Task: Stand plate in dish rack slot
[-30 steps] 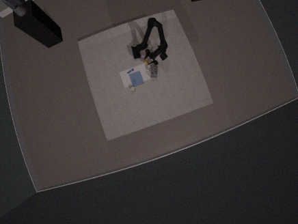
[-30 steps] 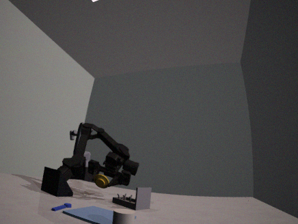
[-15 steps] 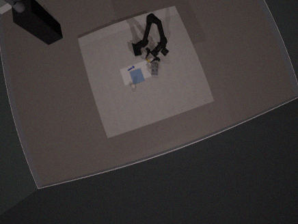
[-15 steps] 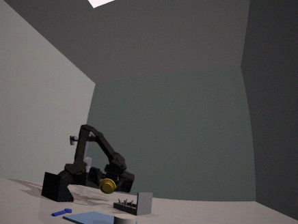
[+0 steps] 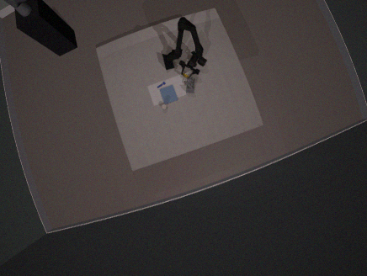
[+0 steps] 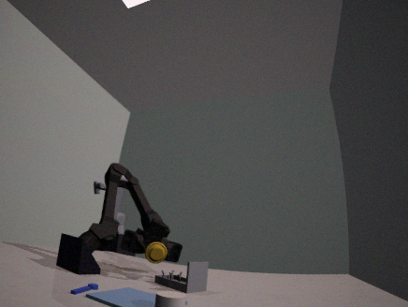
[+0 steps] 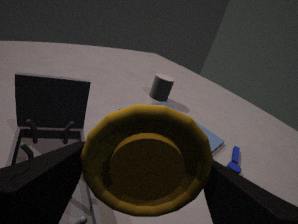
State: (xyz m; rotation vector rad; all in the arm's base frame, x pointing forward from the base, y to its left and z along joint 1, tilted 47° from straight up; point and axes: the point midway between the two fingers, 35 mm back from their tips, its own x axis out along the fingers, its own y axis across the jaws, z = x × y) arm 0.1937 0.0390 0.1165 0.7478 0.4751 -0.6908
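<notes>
My gripper tip is 6 cm short of the grey dish rack, 3 cm to the right of it and 6 cm above it. From my gripper tip the other things lie so: blue bar (3 cm behind, 21 cm to the right, 8 cm below); yellow plate (1 cm behind, 1 cm to the left); blue flat mat (8 cm ahead, 18 cm to the right, 8 cm below).
</notes>
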